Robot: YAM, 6 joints.
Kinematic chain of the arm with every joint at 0, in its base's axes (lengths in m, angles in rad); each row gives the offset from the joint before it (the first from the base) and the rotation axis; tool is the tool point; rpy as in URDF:
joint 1: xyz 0 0 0.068 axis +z
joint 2: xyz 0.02 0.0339 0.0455 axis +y
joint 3: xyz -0.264 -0.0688 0 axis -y
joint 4: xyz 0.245 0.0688 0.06 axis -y
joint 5: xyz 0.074 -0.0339 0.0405 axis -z
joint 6: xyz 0.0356 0 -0.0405 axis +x
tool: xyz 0 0 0 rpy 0 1.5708 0
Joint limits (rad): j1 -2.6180..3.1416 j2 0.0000..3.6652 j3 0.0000..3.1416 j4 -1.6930..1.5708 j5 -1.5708..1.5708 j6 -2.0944..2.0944
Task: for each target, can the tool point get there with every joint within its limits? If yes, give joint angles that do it. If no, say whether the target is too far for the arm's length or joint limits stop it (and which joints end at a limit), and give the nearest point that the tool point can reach.
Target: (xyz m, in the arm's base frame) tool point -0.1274 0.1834 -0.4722
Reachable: no: joint limits stop it (at a limit: joint 2) | nearest point -0.1303 0.1876 -0.3798 | short by 0.093 m
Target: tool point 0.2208 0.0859 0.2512
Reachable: yes | joints 0.5064 1.1346 0.6049 0.1932 1.1168 -0.3900
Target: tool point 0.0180 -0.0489 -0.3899
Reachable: no: joint limits stop it (at a limit: joint 2) | nearest point 0.0274 -0.0745 -0.3383 | short by 0.058 m
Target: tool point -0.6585 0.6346 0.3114
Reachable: no: too far | nearest point -0.4544 0.4379 0.2487 | short by 0.290 m
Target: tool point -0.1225 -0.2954 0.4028
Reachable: yes | joints -2.0516 1.5190 1.6251 -0.7813 -0.9057 1.6369
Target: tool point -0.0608 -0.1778 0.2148
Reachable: yes | joints -1.8060 0.8476 0.2638 0.4730 0.5188 -1.6617
